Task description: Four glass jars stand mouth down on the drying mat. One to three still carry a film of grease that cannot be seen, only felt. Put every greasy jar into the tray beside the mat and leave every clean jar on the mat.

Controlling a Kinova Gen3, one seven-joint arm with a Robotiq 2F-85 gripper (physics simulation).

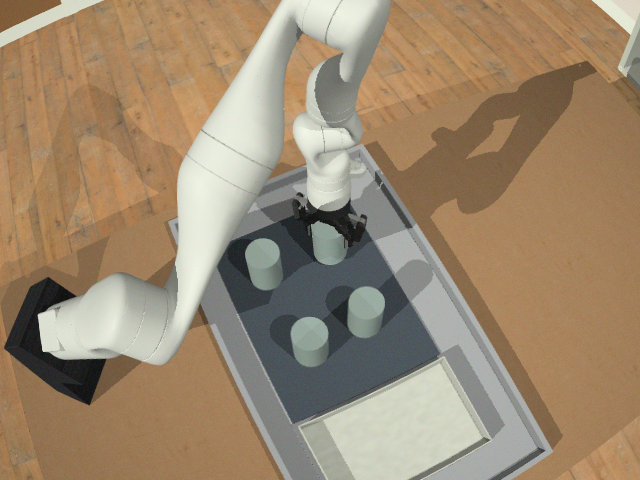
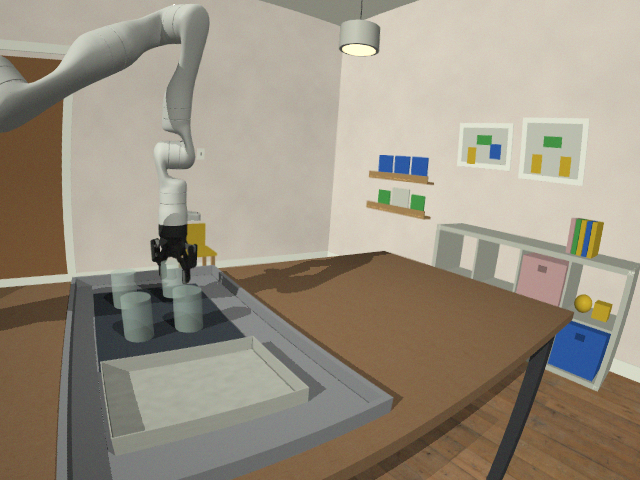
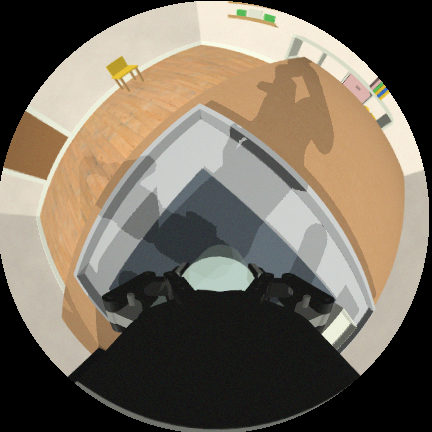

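Where they show: gripper, fingertip midpoint: (image 1: 329,238) (image 2: 174,280) (image 3: 218,271); arm's base, link origin: (image 1: 64,331).
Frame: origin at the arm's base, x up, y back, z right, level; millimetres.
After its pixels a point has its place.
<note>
My gripper (image 1: 329,236) {x -222, y -517, z -71 mm} (image 2: 173,276) {x -222, y -517, z -71 mm} (image 3: 218,271) {x -222, y -517, z -71 mm} points down at the far end of the dark drying mat (image 1: 361,364) {x -276, y -455, z 170 mm} (image 2: 113,348) {x -276, y -323, z 141 mm} (image 3: 205,195) {x -276, y -581, z -148 mm}. Its fingers are shut on the sides of the far right jar (image 1: 329,253) {x -215, y -499, z -39 mm} (image 2: 171,290) {x -235, y -499, z -37 mm} (image 3: 219,281) {x -171, y -525, z -76 mm}, which stands upright on the mat. Three other pale green glass jars stand apart: the far left jar (image 1: 264,264) {x -188, y -377, z -61 mm} (image 2: 123,289) {x -223, y -377, z -52 mm}, the near left jar (image 1: 309,342) {x -189, y -378, z 115 mm} (image 2: 137,317) {x -220, y -381, z 133 mm} and the near right jar (image 1: 365,312) {x -189, y -491, z 111 mm} (image 2: 187,309) {x -221, y -492, z 127 mm}. The cream tray (image 1: 403,418) {x -277, y -469, z 307 mm} (image 2: 206,390) {x -277, y -450, z 341 mm} beside the mat's near end holds no jar. No grease can be seen.
A grey raised rim (image 1: 467,325) (image 2: 336,346) surrounds the mat and the tray on the brown table (image 1: 542,258) {x -280, y -921, z 166 mm} (image 2: 413,330) {x -280, y -961, z 357 mm}. The forearm passes above the mat's left edge. The jars stand a short gap apart, with the tray's low walls in front of them.
</note>
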